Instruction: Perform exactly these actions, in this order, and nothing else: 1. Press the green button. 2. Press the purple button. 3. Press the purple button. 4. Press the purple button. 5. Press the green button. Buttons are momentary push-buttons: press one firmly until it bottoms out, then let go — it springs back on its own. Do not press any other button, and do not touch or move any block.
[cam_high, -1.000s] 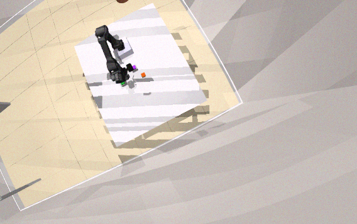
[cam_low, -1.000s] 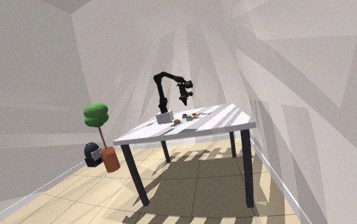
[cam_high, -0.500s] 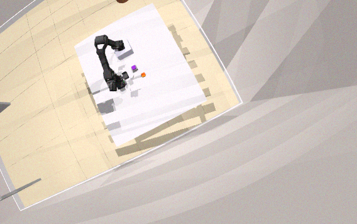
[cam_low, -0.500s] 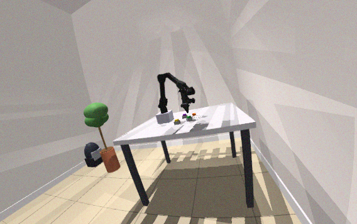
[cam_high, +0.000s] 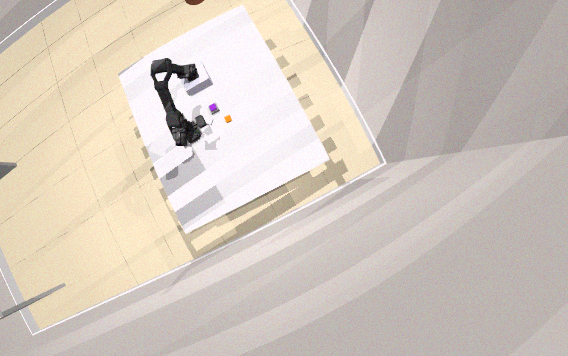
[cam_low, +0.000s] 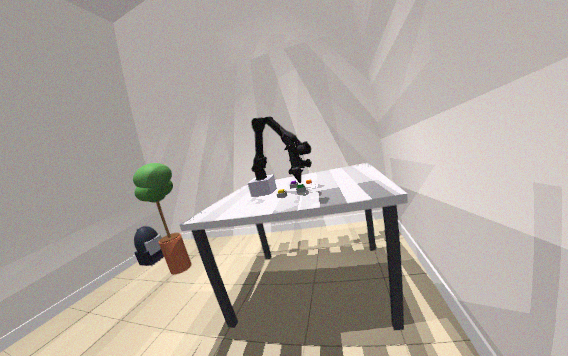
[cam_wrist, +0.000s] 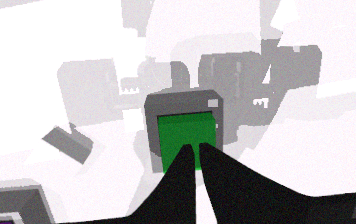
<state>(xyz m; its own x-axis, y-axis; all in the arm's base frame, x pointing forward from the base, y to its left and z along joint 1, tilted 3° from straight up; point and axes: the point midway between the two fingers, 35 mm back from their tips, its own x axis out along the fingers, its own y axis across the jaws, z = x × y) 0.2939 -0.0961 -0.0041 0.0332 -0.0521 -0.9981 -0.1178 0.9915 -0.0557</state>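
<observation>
The green button is 20 mm below my gripper tip. Also, from my gripper tip: grey block: 30 mm behind, 90 mm to the left, 40 mm below; then yellow button: 100 mm behind, 60 mm to the right, 20 mm below; then purple button: 90 mm behind, 140 mm to the left, 20 mm below.
</observation>
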